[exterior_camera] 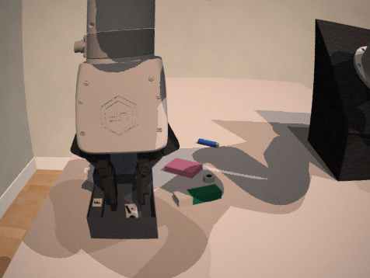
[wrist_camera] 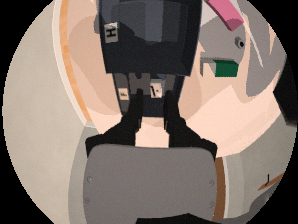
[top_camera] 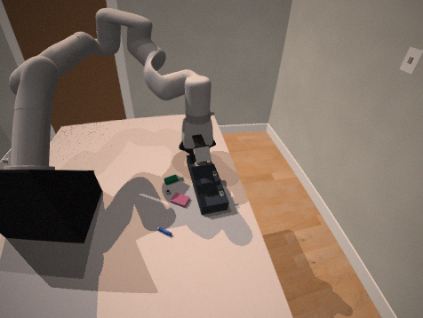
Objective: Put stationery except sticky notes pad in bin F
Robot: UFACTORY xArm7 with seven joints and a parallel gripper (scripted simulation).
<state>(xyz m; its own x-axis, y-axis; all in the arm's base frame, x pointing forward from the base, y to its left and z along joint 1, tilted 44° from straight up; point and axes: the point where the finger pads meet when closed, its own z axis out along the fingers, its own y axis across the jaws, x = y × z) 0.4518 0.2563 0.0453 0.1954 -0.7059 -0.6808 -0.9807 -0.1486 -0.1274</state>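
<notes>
Right now my hand is 40 mm above the silver pencil sharpener. Round my hand: pink sticky-note pad 160 mm to the right, 60 mm behind, 50 mm below; small grey nut 120 mm to the right, 100 mm behind, 50 mm below; green-and-white eraser 80 mm behind, 60 mm to the right, 50 mm below.
</notes>
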